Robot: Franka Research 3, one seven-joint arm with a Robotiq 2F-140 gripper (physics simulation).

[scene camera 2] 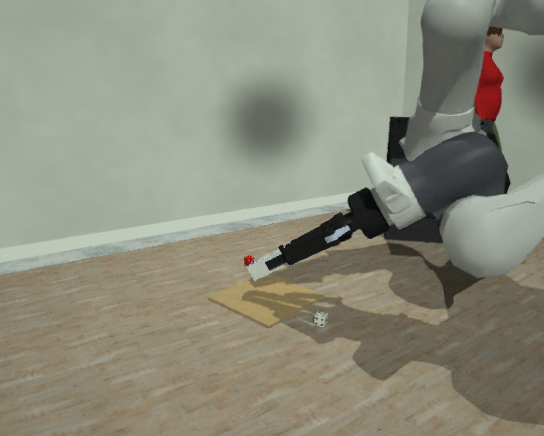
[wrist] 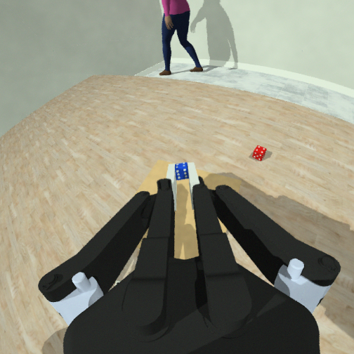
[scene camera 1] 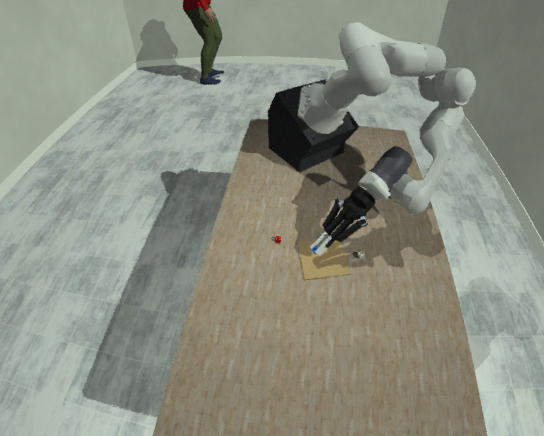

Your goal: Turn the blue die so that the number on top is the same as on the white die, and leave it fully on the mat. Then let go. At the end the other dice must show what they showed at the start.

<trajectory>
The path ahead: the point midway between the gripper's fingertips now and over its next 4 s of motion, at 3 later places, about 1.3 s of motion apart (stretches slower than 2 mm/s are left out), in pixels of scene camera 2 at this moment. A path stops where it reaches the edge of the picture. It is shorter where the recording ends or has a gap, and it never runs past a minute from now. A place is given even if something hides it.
My gripper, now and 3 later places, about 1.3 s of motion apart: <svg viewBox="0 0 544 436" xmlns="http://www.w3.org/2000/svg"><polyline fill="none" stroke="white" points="253,271 252,284 257,274 250,222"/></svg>
</trajectory>
